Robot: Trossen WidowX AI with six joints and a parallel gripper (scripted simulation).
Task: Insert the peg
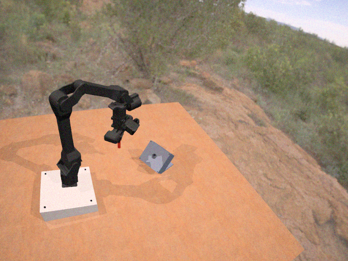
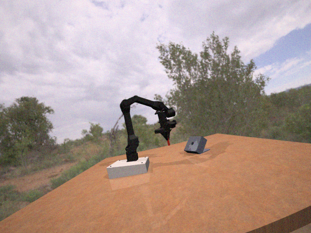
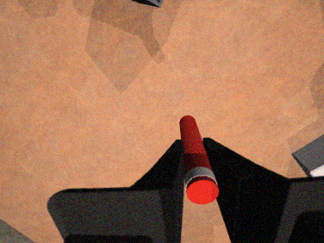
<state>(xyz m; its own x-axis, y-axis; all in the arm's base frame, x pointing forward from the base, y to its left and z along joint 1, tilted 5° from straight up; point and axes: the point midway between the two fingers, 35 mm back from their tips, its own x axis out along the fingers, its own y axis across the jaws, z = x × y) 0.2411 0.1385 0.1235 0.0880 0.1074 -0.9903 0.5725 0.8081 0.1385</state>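
Right now the grey sloped panel is 170 mm ahead of my gripper tip, 70 mm to the right of it and 70 mm below it. Round my gripper tip: round red peg 20 mm above.
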